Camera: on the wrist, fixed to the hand. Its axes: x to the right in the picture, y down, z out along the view.
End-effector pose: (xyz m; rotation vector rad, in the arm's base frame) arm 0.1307 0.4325 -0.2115 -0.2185 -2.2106 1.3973
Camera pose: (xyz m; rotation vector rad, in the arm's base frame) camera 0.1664 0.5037 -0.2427 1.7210 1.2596 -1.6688
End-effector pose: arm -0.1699 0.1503 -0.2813 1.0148 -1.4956 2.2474
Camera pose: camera -0.2175 0.1848 -0.3435 0.2778 1.3039 -1.5587
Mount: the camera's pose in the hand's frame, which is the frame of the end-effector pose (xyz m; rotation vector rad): -0.0129 0.0553 -0.0640 0.1805 -0.0457 1.6502
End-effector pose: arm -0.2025 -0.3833 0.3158 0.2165 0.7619 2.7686
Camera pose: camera -0.2153 -0.4636 0.2891 -0.6288 -0.4525 -1.6526
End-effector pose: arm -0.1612 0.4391 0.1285 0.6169 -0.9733 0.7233
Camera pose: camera -0.1764 0.5173 0.0972 -0.1867 -1.3681 2.2526
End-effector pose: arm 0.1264 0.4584 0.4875 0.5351 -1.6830 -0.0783
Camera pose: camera 0.1716 0.5283 0.5072 -0.8321 -1.7149 1.2446
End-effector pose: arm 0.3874 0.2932 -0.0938 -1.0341 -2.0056 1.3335
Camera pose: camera 0.4604 0.3291 -0.1203 2.1830 0.5251 -1.6679
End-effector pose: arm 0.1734 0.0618 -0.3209 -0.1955 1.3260 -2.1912
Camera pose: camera 0.1801 0.0986 -0.3979 0.6847 0.6766 -0.8195
